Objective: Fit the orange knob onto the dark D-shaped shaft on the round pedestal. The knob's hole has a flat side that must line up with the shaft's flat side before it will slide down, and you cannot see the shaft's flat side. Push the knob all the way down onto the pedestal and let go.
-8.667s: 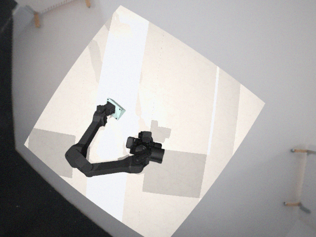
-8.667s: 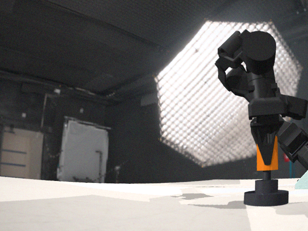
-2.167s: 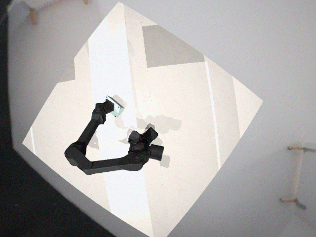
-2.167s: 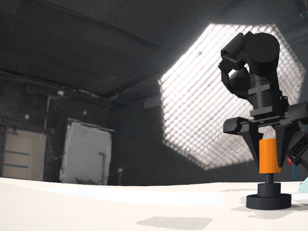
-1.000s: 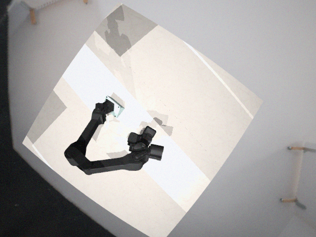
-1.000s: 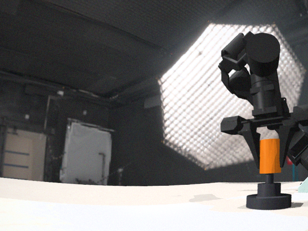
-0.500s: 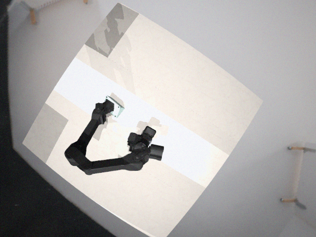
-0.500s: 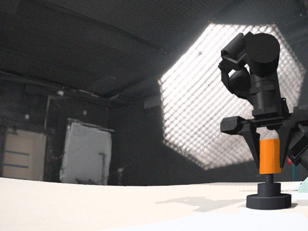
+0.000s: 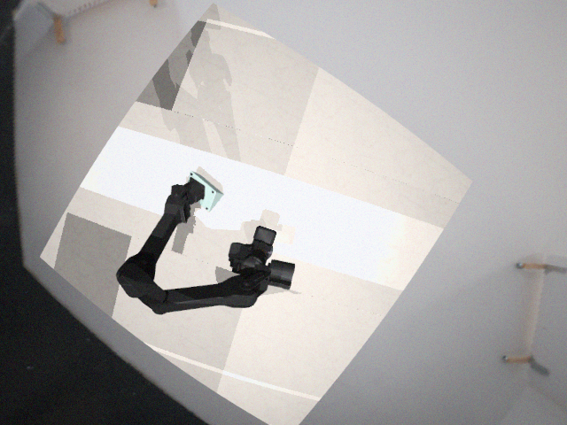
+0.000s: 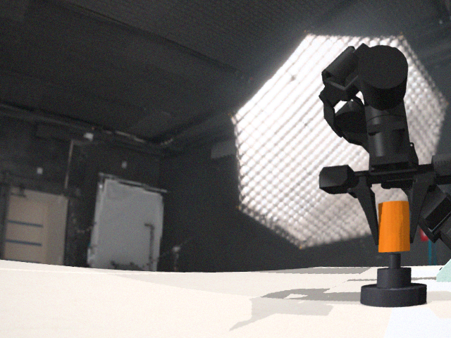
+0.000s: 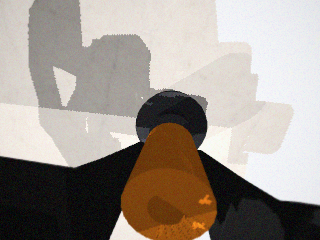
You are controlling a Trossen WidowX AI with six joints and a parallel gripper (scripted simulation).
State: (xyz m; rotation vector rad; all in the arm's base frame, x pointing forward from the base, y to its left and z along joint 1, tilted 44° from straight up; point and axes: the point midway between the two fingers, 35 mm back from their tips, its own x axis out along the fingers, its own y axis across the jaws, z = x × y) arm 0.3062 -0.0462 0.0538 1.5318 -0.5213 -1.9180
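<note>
My gripper tip is now 2 cm below the orange knob. Round my gripper tip: round pedestal: 4 cm below.
</note>
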